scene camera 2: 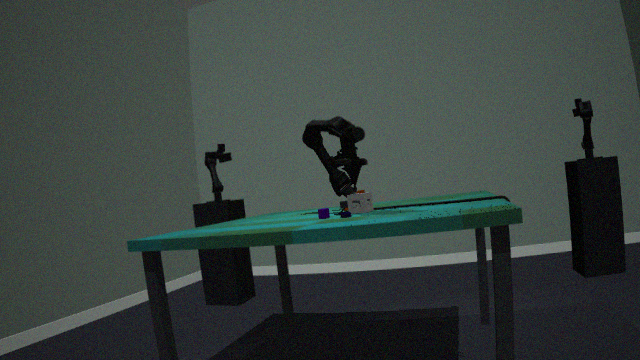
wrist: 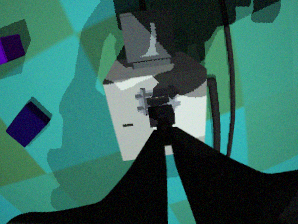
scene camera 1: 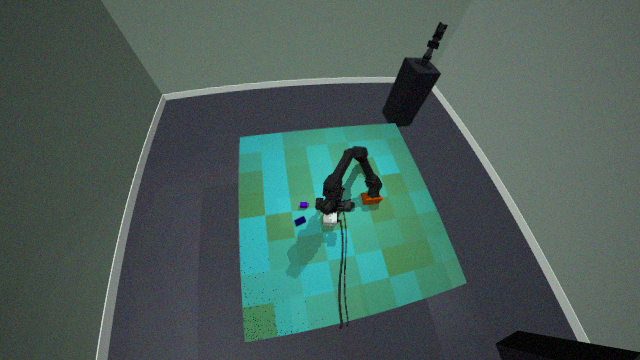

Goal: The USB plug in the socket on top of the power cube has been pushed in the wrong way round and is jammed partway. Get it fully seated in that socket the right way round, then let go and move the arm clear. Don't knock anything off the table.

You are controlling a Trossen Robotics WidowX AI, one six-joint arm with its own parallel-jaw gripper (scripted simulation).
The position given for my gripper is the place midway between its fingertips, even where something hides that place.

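Note:
In my gripper (scene camera 2: 354,183) I hold a dark USB plug (wrist: 161,114). The wrist view has my gripper (wrist: 165,135) as well, and I can see a dark blue block (wrist: 30,121) too.

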